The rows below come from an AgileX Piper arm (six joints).
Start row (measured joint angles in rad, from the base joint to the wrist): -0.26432, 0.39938, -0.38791, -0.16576, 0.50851, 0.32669
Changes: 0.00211, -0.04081, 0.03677, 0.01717, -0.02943, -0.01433; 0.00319, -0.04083, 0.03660, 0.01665, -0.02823, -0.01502; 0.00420, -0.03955, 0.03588, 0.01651, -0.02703, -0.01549; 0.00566, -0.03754, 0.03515, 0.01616, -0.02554, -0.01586; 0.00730, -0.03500, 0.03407, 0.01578, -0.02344, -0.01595; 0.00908, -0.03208, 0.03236, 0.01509, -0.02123, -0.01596; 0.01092, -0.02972, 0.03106, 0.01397, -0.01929, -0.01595; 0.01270, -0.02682, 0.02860, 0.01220, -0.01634, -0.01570
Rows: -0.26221, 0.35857, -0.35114, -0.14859, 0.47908, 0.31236; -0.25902, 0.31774, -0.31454, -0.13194, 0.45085, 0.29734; -0.25482, 0.27819, -0.27866, -0.11543, 0.42382, 0.28185; -0.24916, 0.24065, -0.24351, -0.09927, 0.39828, 0.26599; -0.24186, 0.20565, -0.20944, -0.08349, 0.37484, 0.25004; -0.23278, 0.17357, -0.17708, -0.06840, 0.35361, 0.23408; -0.22186, 0.14385, -0.14602, -0.05443, 0.33432, 0.21813; -0.20916, 0.11703, -0.11742, -0.04223, 0.31798, 0.20243
